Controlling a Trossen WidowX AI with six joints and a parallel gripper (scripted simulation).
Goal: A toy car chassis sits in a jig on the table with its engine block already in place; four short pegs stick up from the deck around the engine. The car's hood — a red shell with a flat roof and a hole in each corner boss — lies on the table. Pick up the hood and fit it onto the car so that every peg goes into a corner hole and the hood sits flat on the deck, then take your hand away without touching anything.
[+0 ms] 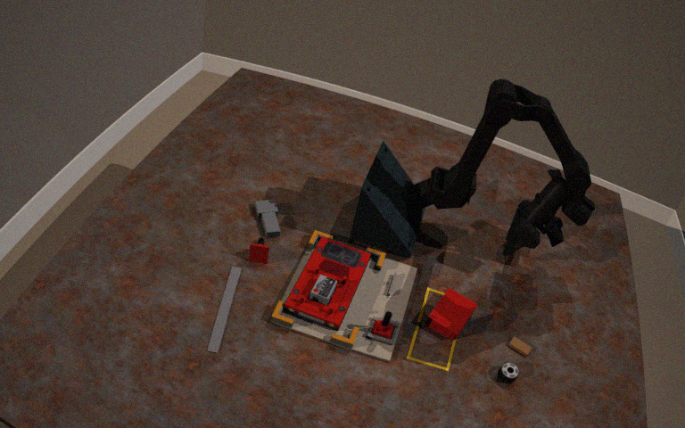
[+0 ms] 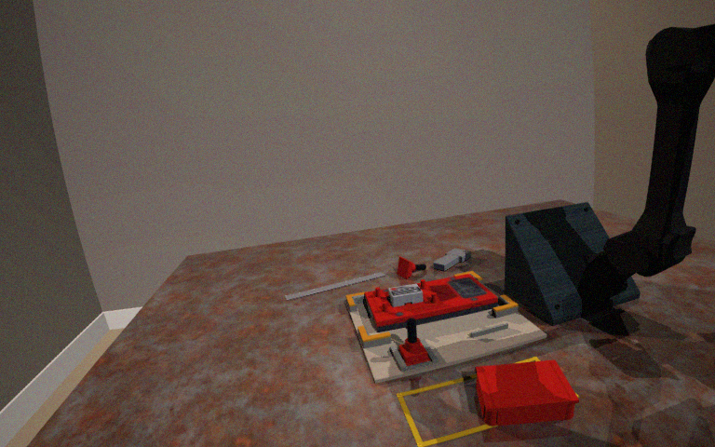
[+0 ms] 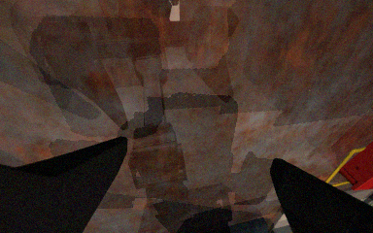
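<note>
Right now my gripper tip is 24 cm short of the red hood, 7 cm to the left of it and 1 cm above it. The rest, counted from my gripper tip: baseplate (30 cm ahead, 29 cm to the right, 1 cm below); then wooden block (25 cm ahead, 9 cm to the left, 2 cm below); then black-and-white wheel (33 cm ahead, 8 cm to the left, 1 cm below).
</note>
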